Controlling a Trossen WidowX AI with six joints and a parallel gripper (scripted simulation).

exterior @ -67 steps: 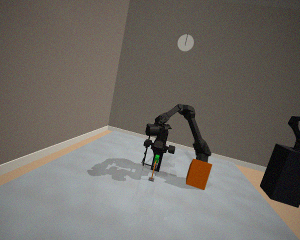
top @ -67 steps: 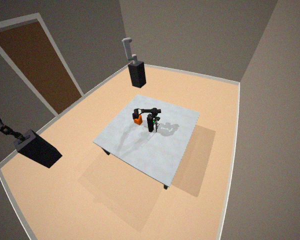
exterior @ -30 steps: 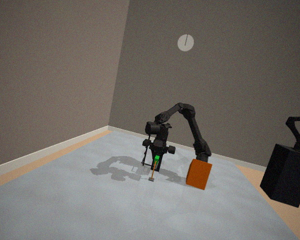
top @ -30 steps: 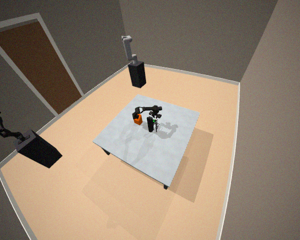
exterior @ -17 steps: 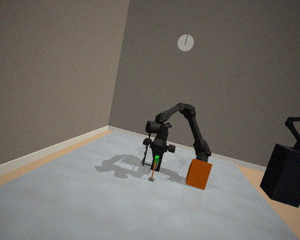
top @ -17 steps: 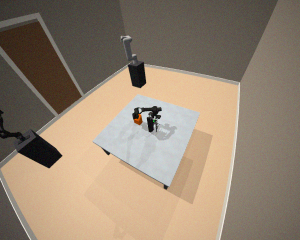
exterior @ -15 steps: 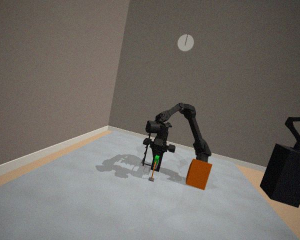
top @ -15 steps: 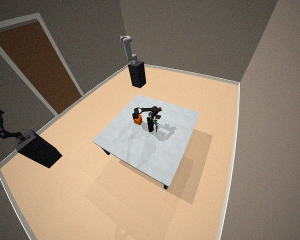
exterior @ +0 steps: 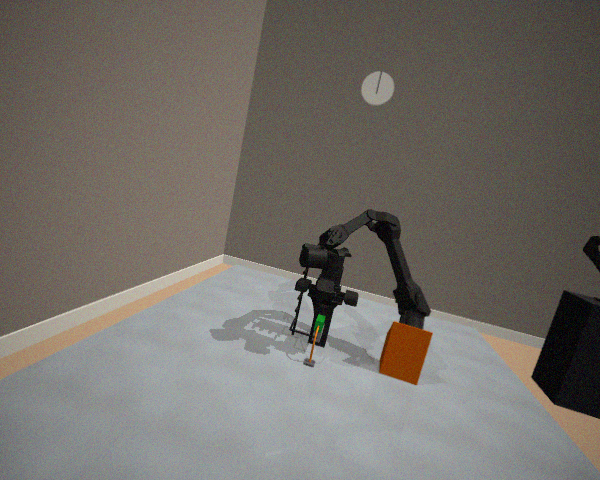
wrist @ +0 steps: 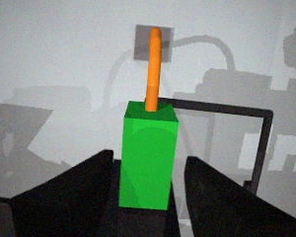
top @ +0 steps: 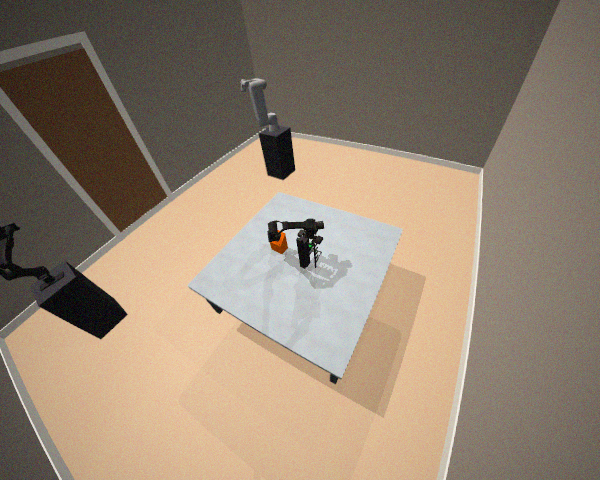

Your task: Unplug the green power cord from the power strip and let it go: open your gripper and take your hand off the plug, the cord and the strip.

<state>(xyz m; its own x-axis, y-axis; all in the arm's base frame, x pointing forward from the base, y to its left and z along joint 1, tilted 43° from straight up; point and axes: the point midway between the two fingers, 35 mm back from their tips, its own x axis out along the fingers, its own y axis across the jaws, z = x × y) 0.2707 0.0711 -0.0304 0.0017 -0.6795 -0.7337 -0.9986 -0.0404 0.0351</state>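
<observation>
My gripper tip is 20 mm to the left of the green plug and 10 mm above it. Round my gripper tip: grey block: 130 mm below, 50 mm to the left.
</observation>
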